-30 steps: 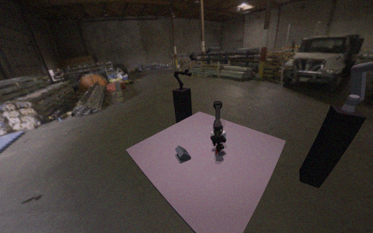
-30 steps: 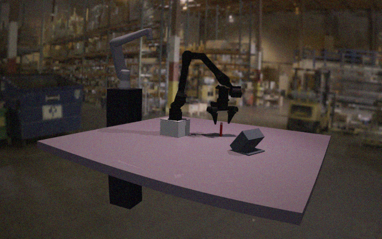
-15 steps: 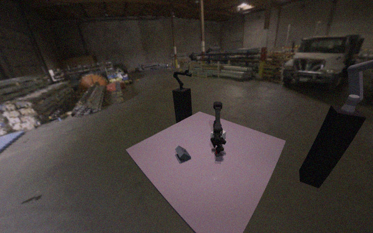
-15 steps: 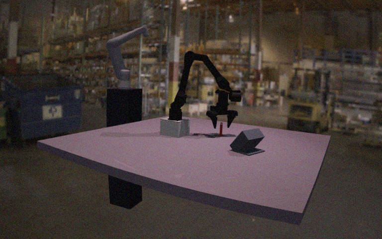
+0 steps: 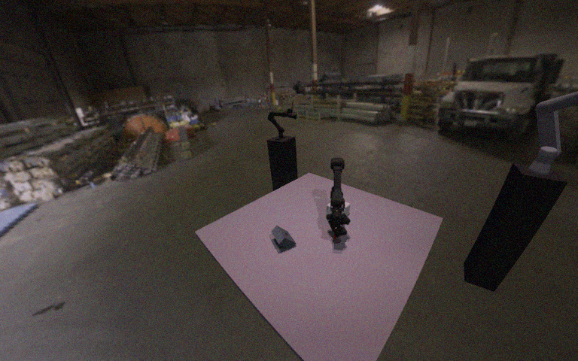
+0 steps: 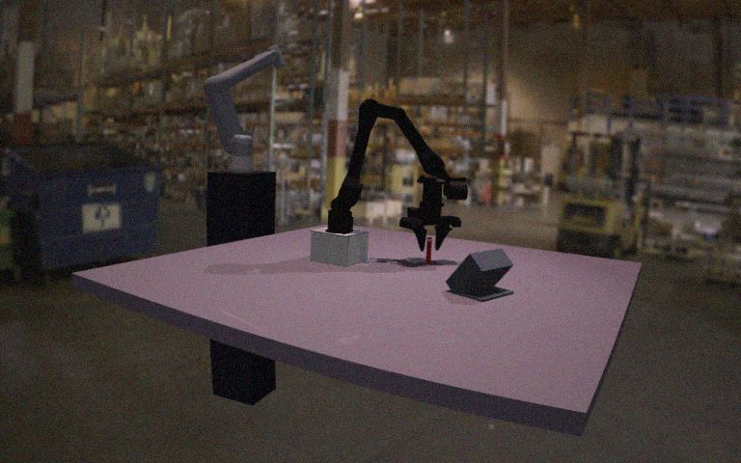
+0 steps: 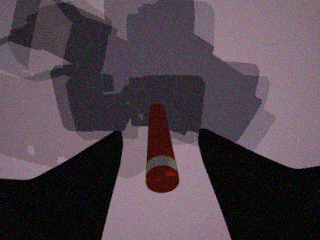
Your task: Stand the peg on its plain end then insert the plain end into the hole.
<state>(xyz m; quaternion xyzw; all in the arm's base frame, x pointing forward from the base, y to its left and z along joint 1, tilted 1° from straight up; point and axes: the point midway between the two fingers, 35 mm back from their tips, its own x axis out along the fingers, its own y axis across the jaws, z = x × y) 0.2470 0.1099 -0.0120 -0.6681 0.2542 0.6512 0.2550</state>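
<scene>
The sloped panel is 20 cm ahead of my gripper tip, 26 cm to the right of it and 1 cm above it. Also, from my gripper tip: red peg: 2 cm above.
</scene>
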